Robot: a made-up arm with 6 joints. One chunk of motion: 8 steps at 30 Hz.
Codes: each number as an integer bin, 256 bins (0 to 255) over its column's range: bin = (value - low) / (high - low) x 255, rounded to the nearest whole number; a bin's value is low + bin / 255 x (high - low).
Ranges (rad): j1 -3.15..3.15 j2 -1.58..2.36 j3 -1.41..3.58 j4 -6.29..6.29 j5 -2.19..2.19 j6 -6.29..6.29
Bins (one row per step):
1: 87 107 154 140 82 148
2: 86 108 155 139 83 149
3: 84 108 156 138 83 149
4: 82 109 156 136 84 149
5: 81 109 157 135 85 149
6: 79 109 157 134 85 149
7: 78 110 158 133 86 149
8: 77 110 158 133 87 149
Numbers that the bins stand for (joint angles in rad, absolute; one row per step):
1: -1.0006 0.0733 1.6036 0.6167 -0.7815 1.0113
2: -1.0253 0.0887 1.6231 0.5673 -0.7644 1.0607
3: -1.0747 0.0887 1.6427 0.5180 -0.7644 1.0607
4: -1.1241 0.1042 1.6427 0.4193 -0.7472 1.0607
5: -1.1488 0.1042 1.6623 0.3700 -0.7300 1.0607
6: -1.1982 0.1042 1.6623 0.3207 -0.7300 1.0607
7: -1.2229 0.1196 1.6818 0.2713 -0.7128 1.0607
8: -1.2476 0.1196 1.6818 0.2713 -0.6956 1.0607

